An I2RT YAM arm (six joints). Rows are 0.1 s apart.
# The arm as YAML. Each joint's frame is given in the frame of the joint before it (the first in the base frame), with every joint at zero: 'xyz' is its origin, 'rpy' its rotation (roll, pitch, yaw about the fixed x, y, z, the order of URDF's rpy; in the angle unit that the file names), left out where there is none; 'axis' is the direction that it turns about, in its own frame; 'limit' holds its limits. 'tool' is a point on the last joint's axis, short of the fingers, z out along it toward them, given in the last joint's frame.
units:
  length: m
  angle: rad
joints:
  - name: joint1
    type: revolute
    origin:
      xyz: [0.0, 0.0, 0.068]
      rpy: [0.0, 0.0, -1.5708]
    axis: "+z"
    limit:
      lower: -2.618
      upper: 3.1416
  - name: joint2
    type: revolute
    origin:
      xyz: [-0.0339, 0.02, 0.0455]
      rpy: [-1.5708, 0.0, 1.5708]
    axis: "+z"
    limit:
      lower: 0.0
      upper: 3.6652
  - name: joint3
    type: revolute
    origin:
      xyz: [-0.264, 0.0, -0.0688]
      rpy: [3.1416, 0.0, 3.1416]
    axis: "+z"
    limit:
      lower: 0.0
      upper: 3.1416
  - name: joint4
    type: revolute
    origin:
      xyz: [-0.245, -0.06, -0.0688]
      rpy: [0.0, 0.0, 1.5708]
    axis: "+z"
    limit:
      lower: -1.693
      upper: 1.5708
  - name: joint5
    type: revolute
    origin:
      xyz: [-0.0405, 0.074, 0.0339]
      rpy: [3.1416, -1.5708, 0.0]
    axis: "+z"
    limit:
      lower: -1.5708
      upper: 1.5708
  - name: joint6
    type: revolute
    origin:
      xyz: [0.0, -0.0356, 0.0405]
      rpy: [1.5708, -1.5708, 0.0]
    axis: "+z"
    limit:
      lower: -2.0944
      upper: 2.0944
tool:
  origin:
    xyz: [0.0, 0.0, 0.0]
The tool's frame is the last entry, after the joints.
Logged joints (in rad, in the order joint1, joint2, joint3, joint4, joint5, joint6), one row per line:
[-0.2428, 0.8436, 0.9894, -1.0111, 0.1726, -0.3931]
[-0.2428, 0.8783, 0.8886, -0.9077, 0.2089, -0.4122]
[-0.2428, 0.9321, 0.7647, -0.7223, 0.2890, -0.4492]
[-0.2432, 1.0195, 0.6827, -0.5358, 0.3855, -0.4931]
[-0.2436, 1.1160, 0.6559, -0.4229, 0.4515, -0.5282]
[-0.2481, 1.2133, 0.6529, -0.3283, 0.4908, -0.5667]
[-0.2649, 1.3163, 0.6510, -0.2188, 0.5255, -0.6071]
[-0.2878, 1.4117, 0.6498, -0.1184, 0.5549, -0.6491]
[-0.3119, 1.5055, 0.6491, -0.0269, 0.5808, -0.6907]
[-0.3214, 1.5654, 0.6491, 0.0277, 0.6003, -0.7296]
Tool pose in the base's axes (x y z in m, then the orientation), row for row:
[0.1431, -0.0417, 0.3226, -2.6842, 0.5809, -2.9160]
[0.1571, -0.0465, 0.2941, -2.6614, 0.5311, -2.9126]
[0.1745, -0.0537, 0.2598, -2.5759, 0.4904, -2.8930]
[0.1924, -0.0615, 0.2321, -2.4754, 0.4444, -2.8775]
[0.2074, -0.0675, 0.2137, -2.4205, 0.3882, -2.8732]
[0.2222, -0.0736, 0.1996, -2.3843, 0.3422, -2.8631]
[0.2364, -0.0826, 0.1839, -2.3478, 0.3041, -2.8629]
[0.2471, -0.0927, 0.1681, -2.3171, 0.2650, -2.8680]
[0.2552, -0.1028, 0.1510, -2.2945, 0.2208, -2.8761]
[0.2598, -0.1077, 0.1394, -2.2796, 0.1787, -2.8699]
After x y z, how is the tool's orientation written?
As angles about the fixed x, y, z axes (roll, pitch, yaw), in radians.
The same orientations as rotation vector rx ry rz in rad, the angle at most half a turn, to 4 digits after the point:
[-0.1075, 2.4787, -0.4892]
[-0.1209, 2.5164, -0.5333]
[-0.1304, 2.5203, -0.6478]
[-0.1361, 2.5158, -0.7868]
[-0.1528, 2.5347, -0.8796]
[-0.1803, 2.5492, -0.9434]
[-0.1928, 2.5582, -1.0082]
[-0.2024, 2.5711, -1.0686]
[-0.2152, 2.5922, -1.1228]
[-0.2478, 2.6098, -1.1616]

